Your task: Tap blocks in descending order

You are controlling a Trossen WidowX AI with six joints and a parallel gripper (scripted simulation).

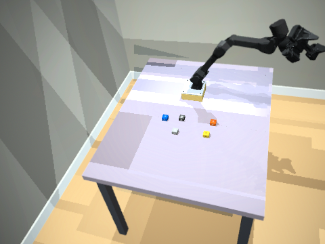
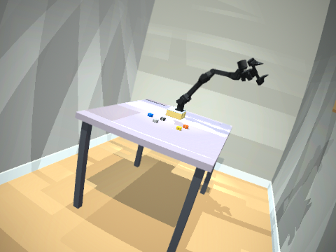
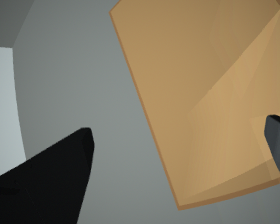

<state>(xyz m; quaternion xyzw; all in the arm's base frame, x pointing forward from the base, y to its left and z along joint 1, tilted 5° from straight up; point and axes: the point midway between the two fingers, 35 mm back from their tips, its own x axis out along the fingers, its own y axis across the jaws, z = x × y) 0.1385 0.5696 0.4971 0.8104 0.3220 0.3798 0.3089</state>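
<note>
My gripper tip is now 550 mm above the orange block, 420 mm to the left of it and 30 mm short of it. From my gripper tip the other things lie so: blue block 700 mm to the right, 550 mm below, 80 mm ahead; dark grey block 610 mm to the right, 550 mm below, 50 mm ahead; yellow block 550 mm below, 430 mm to the right, 130 mm ahead.
</note>
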